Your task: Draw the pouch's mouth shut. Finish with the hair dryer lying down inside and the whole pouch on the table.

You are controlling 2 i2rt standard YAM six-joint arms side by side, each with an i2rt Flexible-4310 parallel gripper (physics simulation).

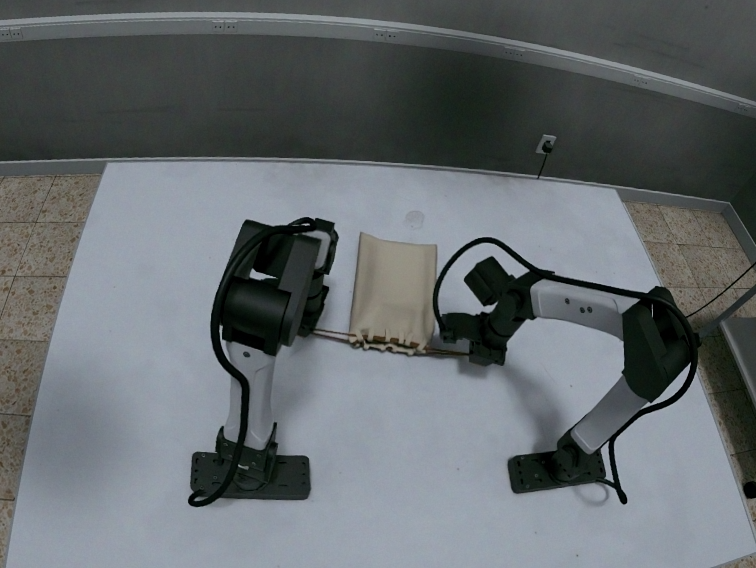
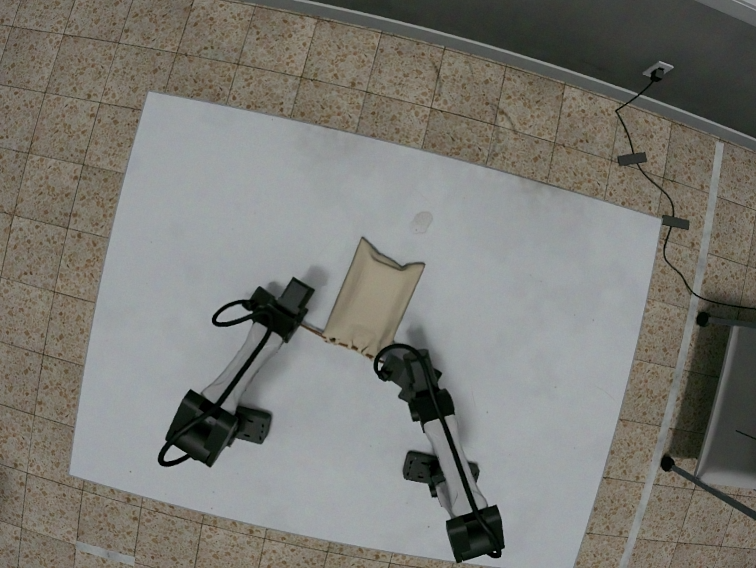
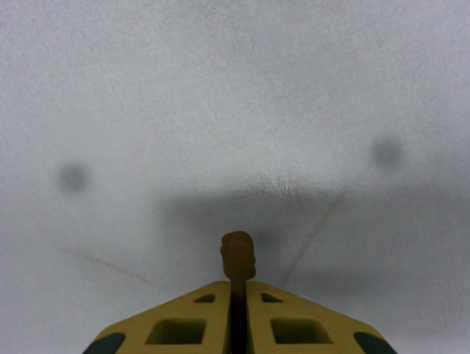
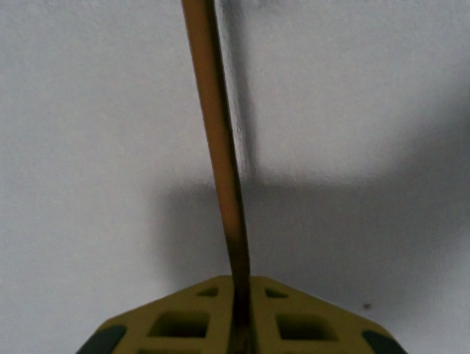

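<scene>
A beige cloth pouch [image 1: 397,284] [image 2: 374,299] lies flat on the table, its gathered mouth toward the arms. Brown drawstrings [image 1: 333,334] [image 2: 312,329] run out from both sides of the mouth. The hair dryer does not show; the cloth hides what is inside. My left gripper [image 3: 238,295] is shut on the left drawstring, whose knotted end sticks out past the fingertips. My right gripper [image 4: 241,290] is shut on the right drawstring, which stretches away from the fingers. Both grippers are low over the table, one on each side of the mouth.
The white table [image 1: 391,476] [image 2: 244,164] carries both arm bases, the left base [image 1: 293,476] and the right base [image 1: 525,473]. A wall with a power outlet [image 1: 545,144] stands behind the table. A faint round stain [image 1: 414,218] [image 2: 421,221] marks the tabletop beyond the pouch.
</scene>
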